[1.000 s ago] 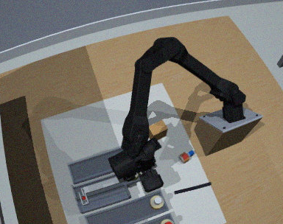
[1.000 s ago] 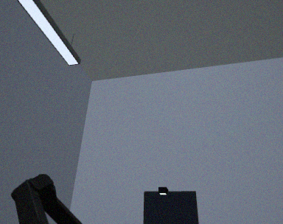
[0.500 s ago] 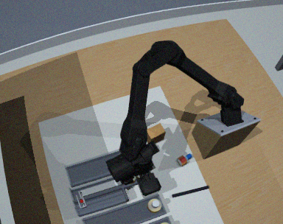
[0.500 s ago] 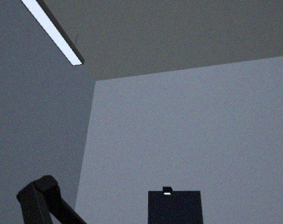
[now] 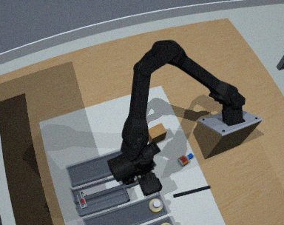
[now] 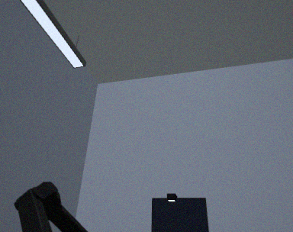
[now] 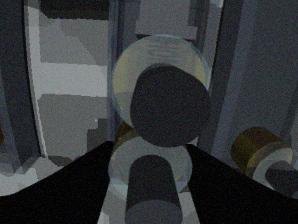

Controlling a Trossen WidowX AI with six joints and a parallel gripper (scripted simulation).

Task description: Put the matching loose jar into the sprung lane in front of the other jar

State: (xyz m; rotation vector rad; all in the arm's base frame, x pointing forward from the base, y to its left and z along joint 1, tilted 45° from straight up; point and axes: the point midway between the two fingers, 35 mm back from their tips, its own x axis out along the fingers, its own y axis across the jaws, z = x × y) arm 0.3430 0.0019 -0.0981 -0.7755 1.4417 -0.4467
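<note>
My gripper tip is 14 cm short of the grey lane rack, 5 cm to the right of it and 1 cm above it. Also, from my gripper tip: red mark (22 cm ahead, 7 cm to the left, 4 cm above); white pusher plate (14 cm ahead, 5 cm to the left, 2 cm above); black rod (16 cm behind, 10 cm to the left, 2 cm below).
</note>
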